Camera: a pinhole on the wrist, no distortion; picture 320 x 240 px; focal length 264.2 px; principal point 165.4 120.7 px. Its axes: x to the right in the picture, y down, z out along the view. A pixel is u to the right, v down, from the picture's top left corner.
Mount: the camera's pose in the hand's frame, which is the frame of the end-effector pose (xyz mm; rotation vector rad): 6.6 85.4 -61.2 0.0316 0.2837 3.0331
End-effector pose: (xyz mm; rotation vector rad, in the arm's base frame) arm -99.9 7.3 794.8 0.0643 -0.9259 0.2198
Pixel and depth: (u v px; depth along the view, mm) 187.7 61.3 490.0
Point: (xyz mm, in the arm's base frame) -481.8 226.3 1016.1
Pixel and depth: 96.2 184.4 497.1
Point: -380.7 8.8 1173.7
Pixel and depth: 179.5 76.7 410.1
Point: -406.1 182.9 986.2
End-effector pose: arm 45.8 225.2 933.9 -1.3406 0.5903 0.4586
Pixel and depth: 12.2 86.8 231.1
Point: 92.6 403.3 748.4
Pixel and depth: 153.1 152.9 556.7
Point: 70.6 735.3 876.9
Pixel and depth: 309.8 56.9 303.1
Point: -176.7 490.9 877.7
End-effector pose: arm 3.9 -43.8 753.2 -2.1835 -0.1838 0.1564
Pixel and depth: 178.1 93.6 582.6
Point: -66.0 208.9 257.2
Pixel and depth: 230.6 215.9 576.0
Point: -228.6 362.8 442.7
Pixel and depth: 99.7 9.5 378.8
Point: 99.7 29.6 339.6
